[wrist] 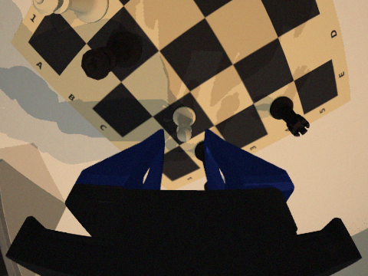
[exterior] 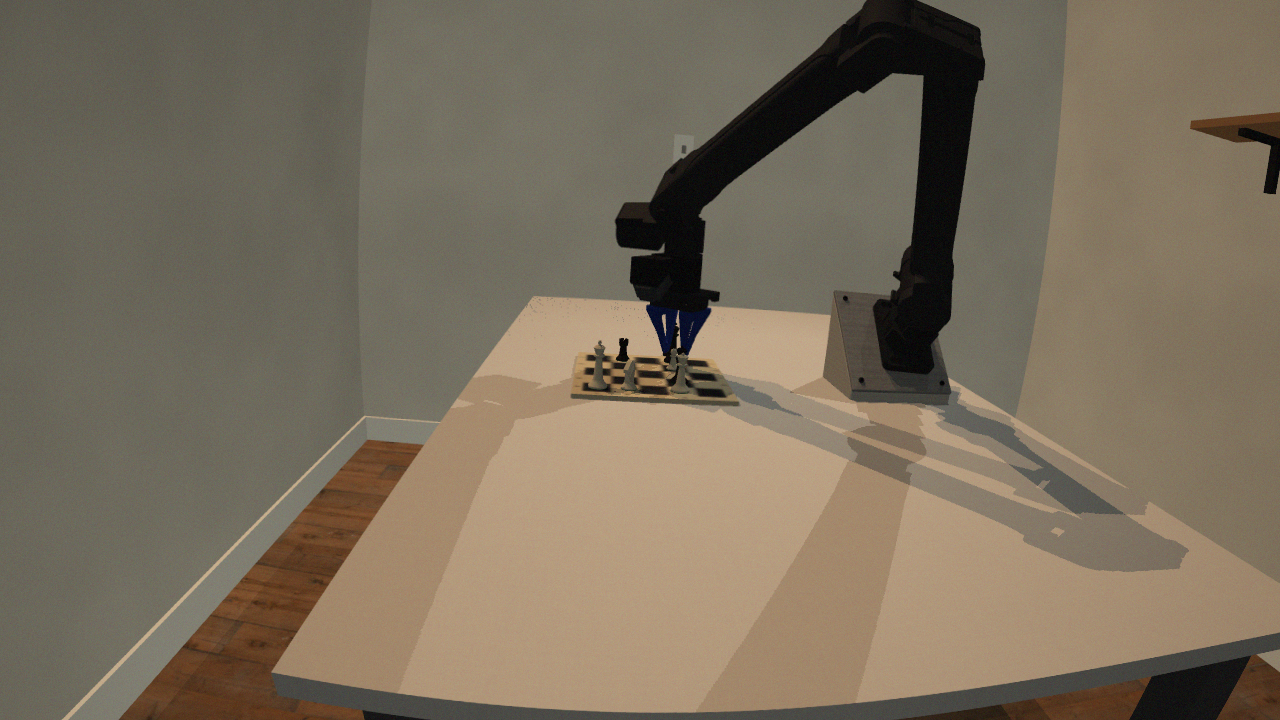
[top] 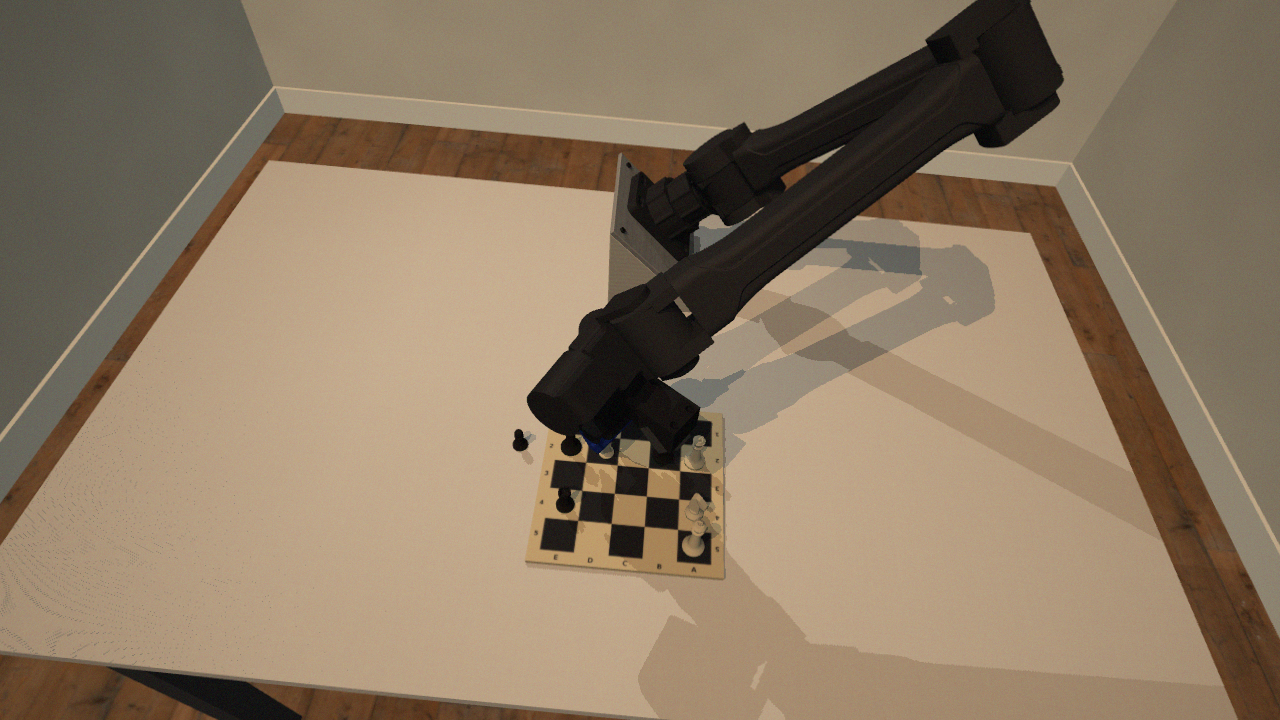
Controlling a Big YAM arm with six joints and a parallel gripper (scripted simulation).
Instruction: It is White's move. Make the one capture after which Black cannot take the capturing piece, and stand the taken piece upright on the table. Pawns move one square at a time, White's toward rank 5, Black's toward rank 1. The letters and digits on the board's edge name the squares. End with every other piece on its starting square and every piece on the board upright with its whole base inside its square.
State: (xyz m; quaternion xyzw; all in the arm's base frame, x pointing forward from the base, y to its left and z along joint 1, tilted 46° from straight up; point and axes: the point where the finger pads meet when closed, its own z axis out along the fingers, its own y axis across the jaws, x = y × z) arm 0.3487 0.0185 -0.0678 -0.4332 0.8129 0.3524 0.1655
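Right now the white pawn is 20 mm below my hand. From my hand the other things lie so: black pawn 100 mm to the right, 20 mm below; then chessboard 40 mm to the left, 40 mm ahead, 30 mm below; then black king 40 mm to the right.
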